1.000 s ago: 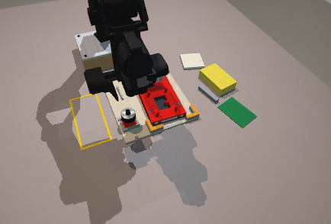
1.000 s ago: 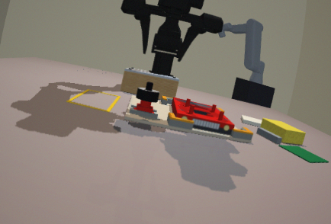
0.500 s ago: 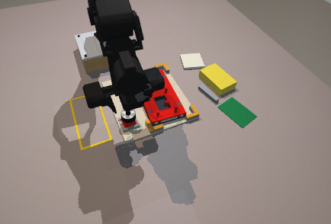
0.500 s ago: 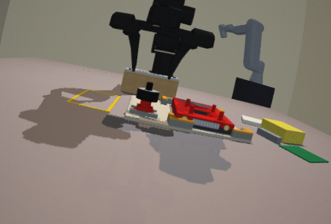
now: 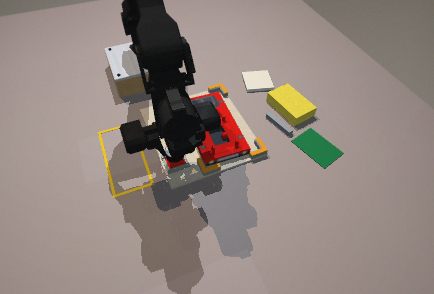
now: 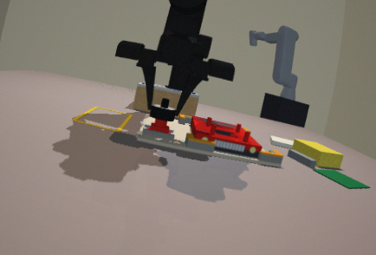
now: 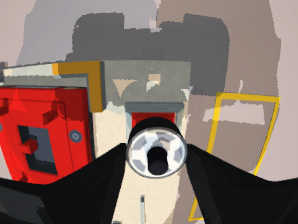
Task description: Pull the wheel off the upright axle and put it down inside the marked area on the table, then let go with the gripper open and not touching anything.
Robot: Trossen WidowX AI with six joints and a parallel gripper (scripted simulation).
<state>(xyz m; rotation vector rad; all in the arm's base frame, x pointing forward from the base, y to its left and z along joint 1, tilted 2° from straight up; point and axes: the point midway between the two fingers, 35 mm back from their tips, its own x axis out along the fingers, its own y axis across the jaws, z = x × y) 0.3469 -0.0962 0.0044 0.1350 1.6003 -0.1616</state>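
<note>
Right now the wheel is right at my gripper tip. Round my gripper tip: green tile 30 cm to the left, 14 cm ahead, 4 cm below; then yellow block 33 cm to the left, 2 cm below, 1 cm ahead; then grey bar 27 cm to the left, 4 cm ahead, 3 cm below.
</note>
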